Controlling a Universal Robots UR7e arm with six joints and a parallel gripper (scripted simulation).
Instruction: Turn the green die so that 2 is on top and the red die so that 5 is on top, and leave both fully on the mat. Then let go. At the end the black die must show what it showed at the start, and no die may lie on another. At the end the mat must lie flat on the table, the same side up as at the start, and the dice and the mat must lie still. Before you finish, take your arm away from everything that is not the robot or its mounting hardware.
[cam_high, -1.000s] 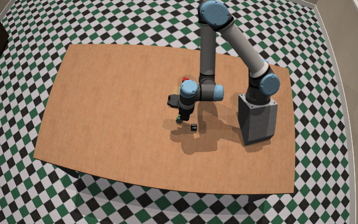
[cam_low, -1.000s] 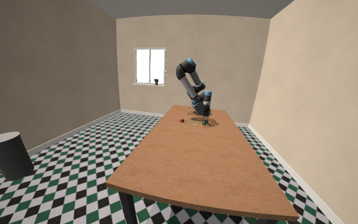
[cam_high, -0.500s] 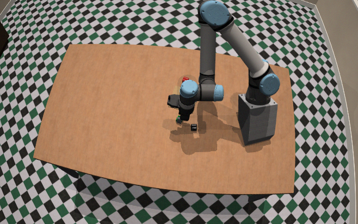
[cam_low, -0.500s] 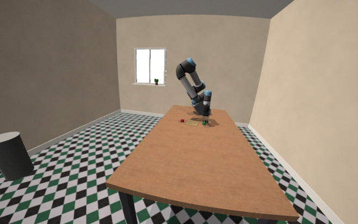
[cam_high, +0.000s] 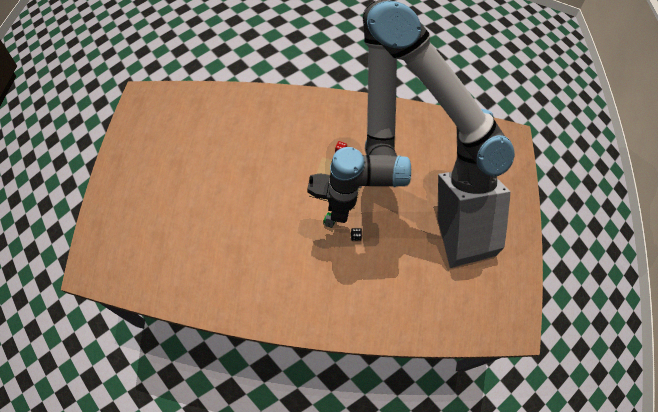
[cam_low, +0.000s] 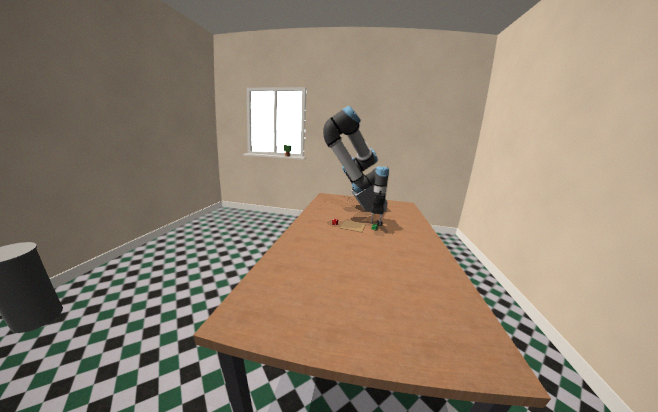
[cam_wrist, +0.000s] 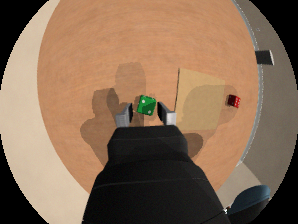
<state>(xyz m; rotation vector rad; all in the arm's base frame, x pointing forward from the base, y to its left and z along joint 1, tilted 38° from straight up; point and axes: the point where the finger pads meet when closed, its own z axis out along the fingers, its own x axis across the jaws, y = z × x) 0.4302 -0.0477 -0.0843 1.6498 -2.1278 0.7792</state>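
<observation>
The green die is 4 cm below my hand. From my hand the other things lie so: black die (7 cm behind, 5 cm to the left, 4 cm below); tan mat (4 cm behind, 13 cm to the right, 5 cm below); red die (6 cm behind, 24 cm to the right, 4 cm below).
</observation>
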